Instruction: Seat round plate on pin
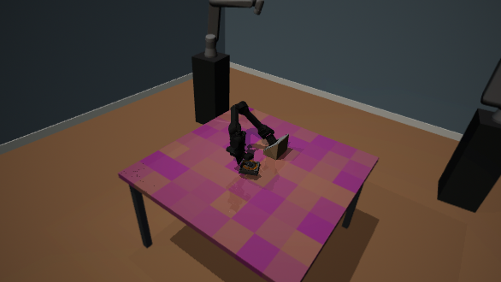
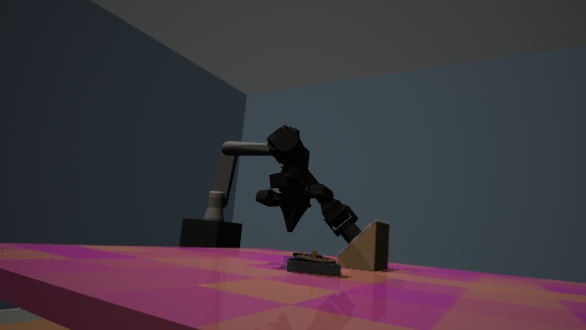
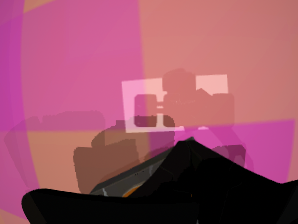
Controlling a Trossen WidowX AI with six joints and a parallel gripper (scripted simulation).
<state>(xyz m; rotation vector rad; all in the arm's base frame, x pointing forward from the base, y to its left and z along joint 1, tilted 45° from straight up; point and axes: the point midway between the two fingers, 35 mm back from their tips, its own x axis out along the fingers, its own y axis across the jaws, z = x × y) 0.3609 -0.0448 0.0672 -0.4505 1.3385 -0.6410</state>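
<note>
Now: gripper tip 80 mm past the round plate, 50 mm above it and 40 mm to the right of it. The rest, counted from my gripper tip: square base: 100 mm behind, 70 mm below, 30 mm to the left.
</note>
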